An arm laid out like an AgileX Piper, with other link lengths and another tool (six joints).
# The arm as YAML. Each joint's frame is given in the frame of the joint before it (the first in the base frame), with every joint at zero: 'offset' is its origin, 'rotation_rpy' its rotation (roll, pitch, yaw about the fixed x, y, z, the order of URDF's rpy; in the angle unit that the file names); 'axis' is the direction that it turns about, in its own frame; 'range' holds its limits. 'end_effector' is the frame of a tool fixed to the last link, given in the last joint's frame.
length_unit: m
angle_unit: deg
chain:
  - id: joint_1
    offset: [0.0, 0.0, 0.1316]
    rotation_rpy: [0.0, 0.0, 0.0]
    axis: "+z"
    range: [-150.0, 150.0]
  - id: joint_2
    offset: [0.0, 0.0, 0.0]
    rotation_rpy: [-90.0, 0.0, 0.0]
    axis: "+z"
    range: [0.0, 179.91]
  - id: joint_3
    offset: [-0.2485, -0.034, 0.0]
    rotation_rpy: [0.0, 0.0, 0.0]
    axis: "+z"
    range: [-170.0, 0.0]
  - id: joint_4
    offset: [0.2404, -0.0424, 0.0]
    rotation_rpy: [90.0, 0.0, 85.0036]
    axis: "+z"
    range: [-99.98, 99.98]
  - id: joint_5
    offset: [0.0, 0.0, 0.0]
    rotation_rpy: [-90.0, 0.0, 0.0]
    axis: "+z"
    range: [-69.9, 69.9]
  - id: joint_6
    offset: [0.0, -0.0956, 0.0]
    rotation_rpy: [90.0, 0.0, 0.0]
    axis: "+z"
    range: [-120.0, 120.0]
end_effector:
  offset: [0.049, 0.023, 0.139]
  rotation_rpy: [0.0, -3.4, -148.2]
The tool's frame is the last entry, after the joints.
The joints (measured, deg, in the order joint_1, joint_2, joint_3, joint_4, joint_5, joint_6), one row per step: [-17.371 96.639 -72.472 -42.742 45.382 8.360]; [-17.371 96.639 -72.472 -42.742 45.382 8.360]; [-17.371 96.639 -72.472 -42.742 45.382 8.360]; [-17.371 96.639 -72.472 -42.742 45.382 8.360]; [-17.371 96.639 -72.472 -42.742 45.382 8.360]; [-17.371 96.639 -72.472 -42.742 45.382 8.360]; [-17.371 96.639 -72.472 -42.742 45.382 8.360]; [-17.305 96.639 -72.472 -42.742 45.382 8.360]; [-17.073 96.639 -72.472 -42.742 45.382 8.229]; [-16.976 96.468 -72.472 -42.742 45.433 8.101]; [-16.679 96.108 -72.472 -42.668 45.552 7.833]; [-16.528 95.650 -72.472 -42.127 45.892 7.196]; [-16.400 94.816 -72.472 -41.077 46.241 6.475]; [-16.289 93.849 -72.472 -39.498 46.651 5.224]
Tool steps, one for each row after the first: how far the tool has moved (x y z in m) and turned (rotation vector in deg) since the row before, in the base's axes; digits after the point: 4 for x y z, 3 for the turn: [0.0000 0.0000 0.0000 0.000 0.000 0.000]; [0.0000 0.0000 0.0000 0.000 0.000 0.000]; [0.0000 0.0000 0.0000 0.000 0.000 0.000]; [0.0000 0.0000 0.0000 0.000 0.000 0.000]; [0.0000 0.0000 0.0000 0.000 0.000 0.000]; [0.0000 0.0000 0.0000 0.000 0.000 0.000]; [0.0003 0.0004 0.0000 0.000 0.000 0.066]; [0.0008 0.0012 0.0000 -0.043 0.079 0.327]; [0.0001 0.0004 0.0011 -0.092 -0.047 0.157]; [0.0006 0.0016 0.0022 -0.126 -0.111 0.390]; [-0.0009 0.0018 0.0020 0.149 0.061 0.223]; [-0.0009 0.0032 0.0035 0.483 -0.381 0.109]; [-0.0013 0.0043 0.0035 0.758 -0.293 0.311]
